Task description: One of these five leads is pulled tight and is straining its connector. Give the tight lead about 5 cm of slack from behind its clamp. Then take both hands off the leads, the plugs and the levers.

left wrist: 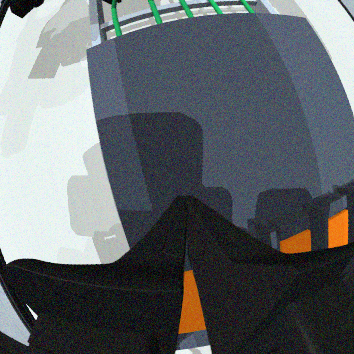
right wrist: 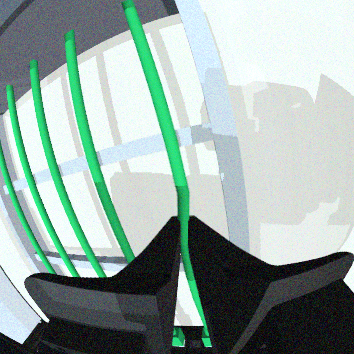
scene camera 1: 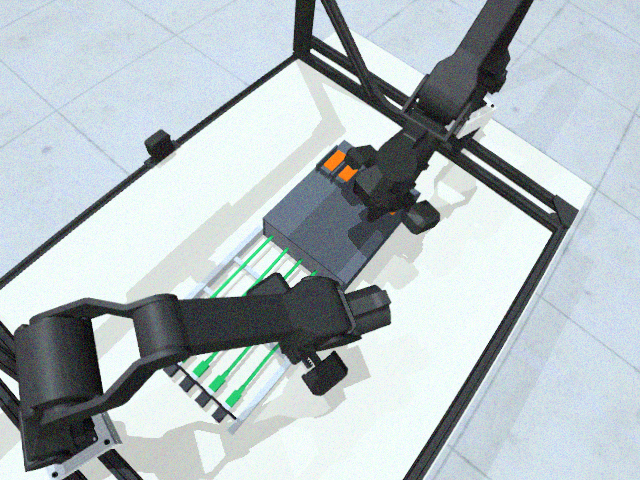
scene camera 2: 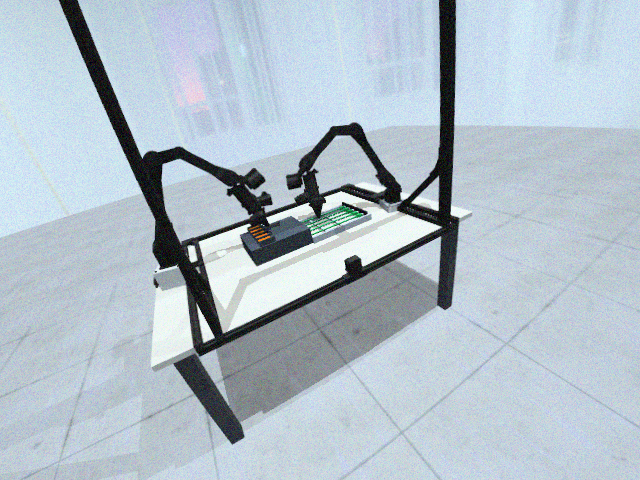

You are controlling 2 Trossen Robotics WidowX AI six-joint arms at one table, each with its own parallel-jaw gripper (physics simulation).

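Places are measured from the left arm's base along level axes (x right, y ahead, z up), in millimetres.
Pixels of known places: left gripper, fingertip midpoint: (left wrist: 183, 203) (scene camera 1: 370, 221) (scene camera 2: 268, 226); right gripper, fingertip midpoint: (left wrist: 117, 1) (right wrist: 182, 222) (scene camera 2: 318, 218); left arm's base, origin of the base link: (scene camera 2: 170, 263); right arm's base, origin of the base link: (scene camera 1: 70, 432) (scene camera 2: 393, 200).
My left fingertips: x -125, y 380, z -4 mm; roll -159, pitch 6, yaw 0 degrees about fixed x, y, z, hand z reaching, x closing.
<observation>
For each thing: its top centre in the pictures, then the offset to it from my left fingertips. "*": a spot on its surface instead.
- dark box, middle of its top: (left wrist: 294, 176) (scene camera 1: 347, 198) (scene camera 2: 272, 226) dx +53, dy +15, dz +15 mm
- outermost lead, surface spot: (right wrist: 162, 110) * dx -72, dy +169, dz -46 mm
- orange lever, surface spot: (left wrist: 192, 305) * dx +7, dy -58, dz +9 mm
- black block, surface spot: (scene camera 1: 159, 144) (scene camera 2: 351, 258) * dx +364, dy +240, dz -25 mm
A dark box (scene camera 1: 310, 211) (scene camera 2: 284, 248) (left wrist: 250, 100) (right wrist: 30, 30) has orange levers (scene camera 1: 334, 161) (scene camera 2: 259, 233) (left wrist: 296, 242) at one end. Green leads (scene camera 1: 241, 267) (right wrist: 83, 120) run from its other end to green plugs (scene camera 1: 233, 397). My right gripper (scene camera 2: 318, 215) (right wrist: 182, 222) is shut on the outermost lead (right wrist: 162, 110), rightmost in the right wrist view, which bends at the fingertips. My left gripper (scene camera 2: 266, 224) (left wrist: 183, 203) is shut over the lever end; an orange lever (left wrist: 192, 305) shows beneath its fingers. In scene camera 1 my right arm hides its fingertips and parts of the leads.
A light frame (scene camera 1: 261, 395) (right wrist: 215, 90) with cross bars lies under the leads. Dark sockets (scene camera 1: 221, 414) line its far end. Black rails (scene camera 1: 361, 90) (scene camera 2: 320, 294) edge the table, and a black block (scene camera 1: 159, 144) (scene camera 2: 353, 265) sits on one long rail.
</observation>
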